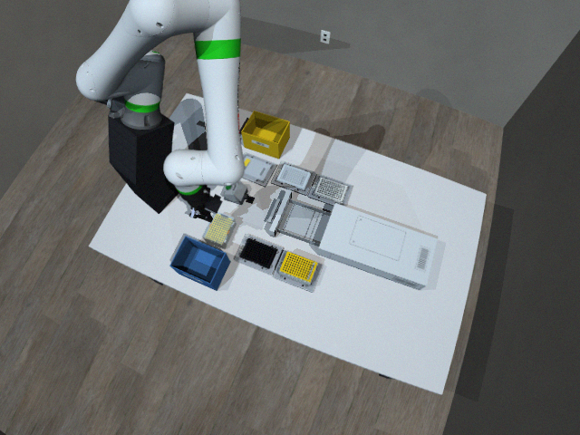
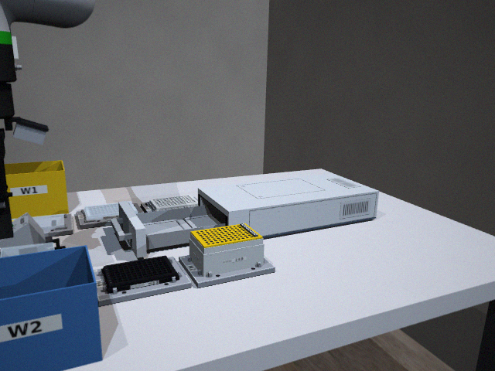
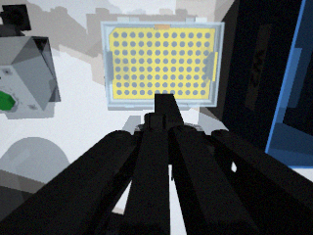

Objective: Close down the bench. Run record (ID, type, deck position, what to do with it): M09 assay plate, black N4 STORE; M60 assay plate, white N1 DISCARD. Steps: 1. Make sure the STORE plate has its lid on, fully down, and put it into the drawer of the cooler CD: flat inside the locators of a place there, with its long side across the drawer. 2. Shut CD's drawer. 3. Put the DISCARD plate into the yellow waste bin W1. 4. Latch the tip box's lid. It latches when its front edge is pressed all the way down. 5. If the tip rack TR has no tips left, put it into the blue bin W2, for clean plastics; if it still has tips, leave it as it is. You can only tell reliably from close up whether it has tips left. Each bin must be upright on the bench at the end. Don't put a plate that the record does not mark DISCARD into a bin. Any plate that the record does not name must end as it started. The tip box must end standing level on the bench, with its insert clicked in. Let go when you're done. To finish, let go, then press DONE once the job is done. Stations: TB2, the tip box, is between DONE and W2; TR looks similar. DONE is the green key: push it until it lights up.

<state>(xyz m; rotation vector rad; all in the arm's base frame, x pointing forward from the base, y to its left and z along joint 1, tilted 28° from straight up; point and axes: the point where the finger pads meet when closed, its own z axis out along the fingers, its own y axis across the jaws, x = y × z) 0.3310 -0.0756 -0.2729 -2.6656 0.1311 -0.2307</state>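
My gripper is now 10 cm above the yellow insert and 3 cm short of it. Also, from my hand: green done key: 18 cm to the left, 8 cm below; then blue bin W2: 16 cm to the right, 11 cm below, 2 cm ahead; then black plate: 21 cm ahead, 13 cm below, 4 cm to the right.
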